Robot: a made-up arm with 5 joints.
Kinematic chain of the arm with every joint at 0, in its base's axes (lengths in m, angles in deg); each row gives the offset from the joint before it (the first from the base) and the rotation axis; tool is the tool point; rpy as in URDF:
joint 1: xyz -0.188 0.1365 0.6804 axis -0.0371 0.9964 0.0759
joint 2: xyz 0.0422 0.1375 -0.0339 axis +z
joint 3: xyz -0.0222 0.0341 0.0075 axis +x
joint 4: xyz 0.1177 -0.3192 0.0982 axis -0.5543 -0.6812 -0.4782
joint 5: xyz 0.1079 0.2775 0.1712 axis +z
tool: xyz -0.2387 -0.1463 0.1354 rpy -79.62 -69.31 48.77
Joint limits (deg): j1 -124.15..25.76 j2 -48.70..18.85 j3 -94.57..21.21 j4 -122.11..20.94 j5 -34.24..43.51
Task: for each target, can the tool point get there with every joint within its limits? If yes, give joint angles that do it. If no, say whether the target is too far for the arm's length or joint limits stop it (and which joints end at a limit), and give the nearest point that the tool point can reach.
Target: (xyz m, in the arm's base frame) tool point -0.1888 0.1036 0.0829
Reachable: no: joint limits stop it (at a limit: joint 1, joint 2, joint 3) | nearest point -0.3265 0.0479 0.2975 | short by 0.261 m
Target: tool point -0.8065 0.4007 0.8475
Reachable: yes | joints -109.68 -31.12 -59.07 -62.96 -17.03
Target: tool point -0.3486 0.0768 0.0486
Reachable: no: joint limits stop it (at a limit: joint 1, joint 2, joint 3) | nearest point -0.3935 0.0357 0.2685 | short by 0.228 m
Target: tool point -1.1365 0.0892 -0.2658
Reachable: no: too far | nearest point -0.6857 0.0683 0.3673 | short by 0.777 m
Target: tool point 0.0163 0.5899 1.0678
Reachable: yes | joints 6.95 -12.55 -67.22 -21.99 3.70
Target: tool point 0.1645 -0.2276 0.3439
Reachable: no: joint limits stop it (at a limit: joint 1, joint 3, joint 4) | nearest point 0.1588 -0.1510 0.4773 | short by 0.154 m
